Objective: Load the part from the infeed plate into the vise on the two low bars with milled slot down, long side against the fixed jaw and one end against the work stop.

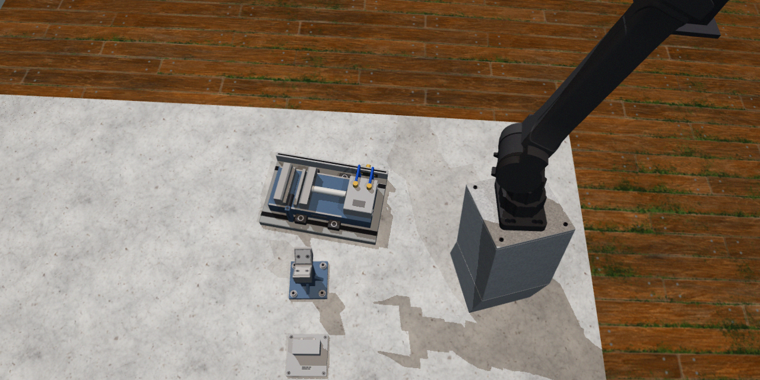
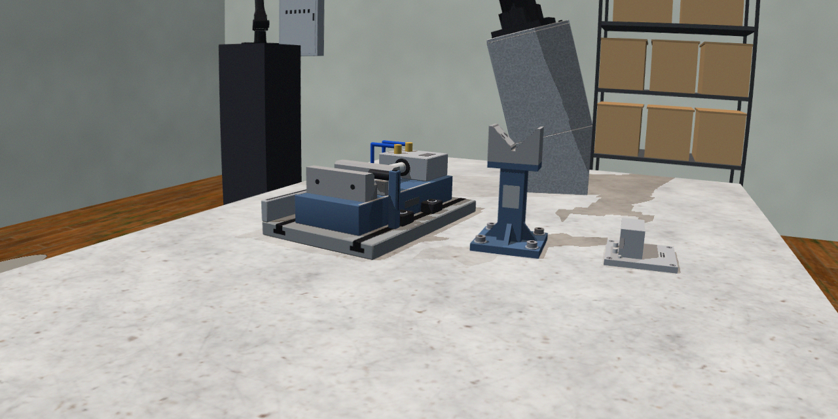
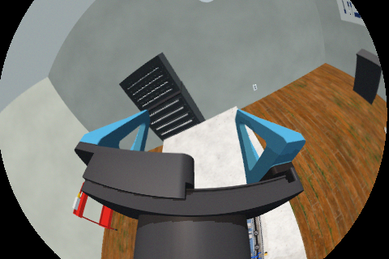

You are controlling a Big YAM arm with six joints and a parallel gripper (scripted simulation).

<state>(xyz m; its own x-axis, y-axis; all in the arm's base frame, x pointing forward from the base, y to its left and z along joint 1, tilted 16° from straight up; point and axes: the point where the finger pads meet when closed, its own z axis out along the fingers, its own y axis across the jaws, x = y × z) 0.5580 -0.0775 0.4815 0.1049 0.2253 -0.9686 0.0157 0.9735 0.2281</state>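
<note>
Right now my hand is 18 cm past the grey part, 45 cm to the right of it and 68 cm above it. The rest, counted from my hand: work stop 11 cm behind, 13 cm to the left, 62 cm below; then moving jaw 15 cm behind, 9 cm to the left, 63 cm below; then fixed jaw 8 cm behind, 8 cm to the left, 63 cm below.
</note>
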